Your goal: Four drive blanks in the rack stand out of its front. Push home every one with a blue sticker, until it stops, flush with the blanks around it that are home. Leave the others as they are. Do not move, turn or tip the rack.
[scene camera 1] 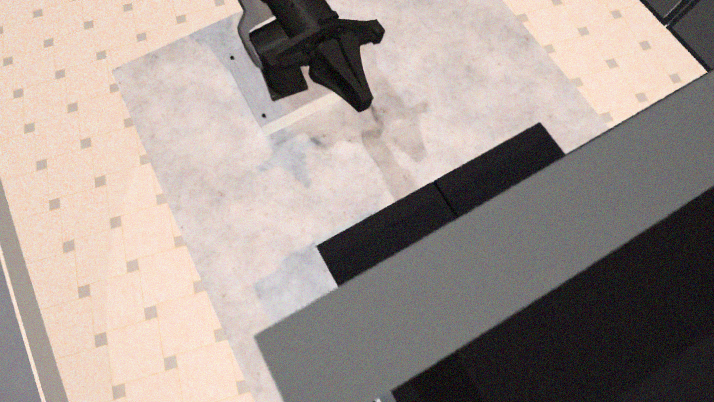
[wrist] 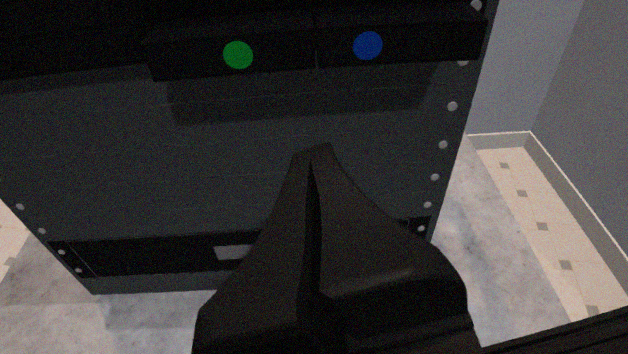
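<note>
In the wrist view a dark blank with a blue sticker [wrist: 415, 44] is at the upper right, beside a dark blank with a green sticker [wrist: 190, 59]. Both stand out of the front of the rack [scene camera 1: 500, 220] [wrist: 125, 165], with a shadow below them. In the scene view two dark blanks, a left one [scene camera 1: 390, 227] and a right one [scene camera 1: 500, 167], stand out beyond the rack's grey top; their stickers are hidden there. My gripper [scene camera 1: 364, 106] [wrist: 319, 167] is shut and empty, its fingertips together, in front of the rack and below the stickers in the wrist view.
Round screw heads run down the rack's side edges. A dark slot [wrist: 160, 255] with a light tab [wrist: 232, 252] is low on the rack. The arm's pale base plate [scene camera 1: 250, 95] lies on the marbled mat [scene camera 1: 200, 150]. A grey wall [wrist: 590, 75] stands right of the rack.
</note>
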